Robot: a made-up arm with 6 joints.
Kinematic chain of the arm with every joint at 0, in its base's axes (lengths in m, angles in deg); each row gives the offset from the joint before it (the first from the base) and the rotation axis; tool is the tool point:
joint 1: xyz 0 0 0.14 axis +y
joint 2: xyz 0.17 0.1 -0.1 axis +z
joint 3: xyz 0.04 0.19 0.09 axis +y
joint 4: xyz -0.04 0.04 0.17 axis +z
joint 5: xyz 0 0.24 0.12 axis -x
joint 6: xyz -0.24 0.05 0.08 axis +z
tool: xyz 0.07 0 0.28
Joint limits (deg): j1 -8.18..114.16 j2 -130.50..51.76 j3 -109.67..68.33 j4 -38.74..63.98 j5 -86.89..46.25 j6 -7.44..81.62
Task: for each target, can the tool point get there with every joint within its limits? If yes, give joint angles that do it. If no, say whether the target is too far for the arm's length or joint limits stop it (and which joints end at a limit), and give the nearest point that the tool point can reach.
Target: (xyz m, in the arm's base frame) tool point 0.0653 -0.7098 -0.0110
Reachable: no: joint limits stop it (at a limit: joint 1, joint 2, joint 3, joint 4) | nearest point 0.1291 -0.7578 -0.1129 | short by 0.129 m
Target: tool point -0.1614 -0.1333 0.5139
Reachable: yes | joints 94.82 36.36 -89.62 51.47 -42.15 15.65
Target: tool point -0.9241 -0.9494 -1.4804
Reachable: no: too far | nearest point -0.3881 -0.4150 -0.7795 | short by 1.032 m
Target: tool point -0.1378 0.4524 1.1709
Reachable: no: joint limits stop it (at a limit: joint 1, joint 6) | nearest point -0.0883 0.4186 0.9345 | short by 0.244 m
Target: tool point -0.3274 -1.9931 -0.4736
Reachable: no: too far | nearest point -0.1289 -0.8429 -0.2731 | short by 1.184 m
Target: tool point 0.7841 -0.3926 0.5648
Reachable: yes | joints 4.97 -94.15 44.39 -24.73 3.49 20.56
